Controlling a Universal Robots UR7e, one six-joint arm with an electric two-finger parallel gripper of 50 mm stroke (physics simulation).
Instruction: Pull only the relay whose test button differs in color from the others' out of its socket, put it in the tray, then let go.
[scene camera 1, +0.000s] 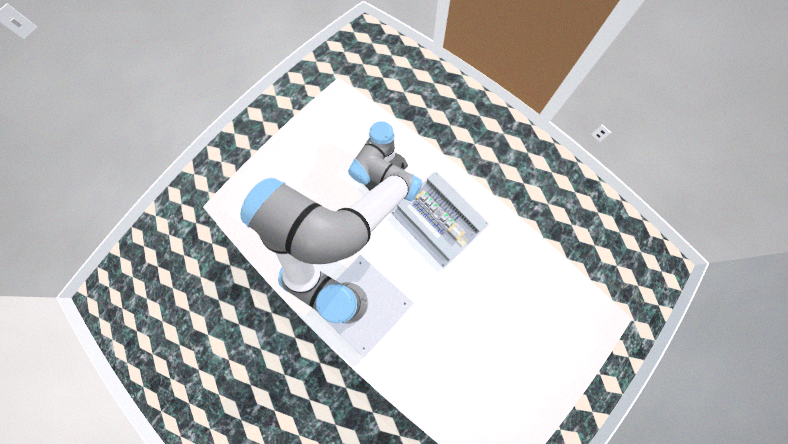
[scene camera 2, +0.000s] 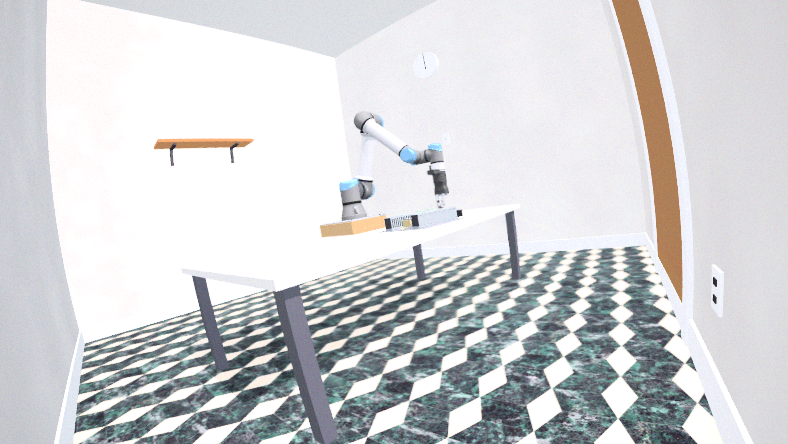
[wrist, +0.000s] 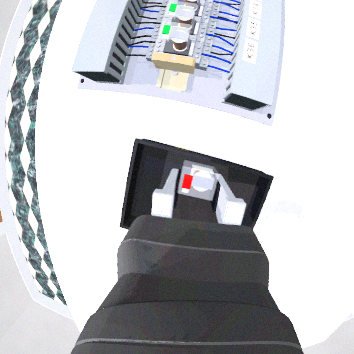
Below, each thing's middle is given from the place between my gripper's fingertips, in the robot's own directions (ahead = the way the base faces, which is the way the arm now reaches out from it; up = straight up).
Scene:
The relay panel (scene camera 1: 397, 214) lies 240 mm to the right of my hand and 70 mm below it.

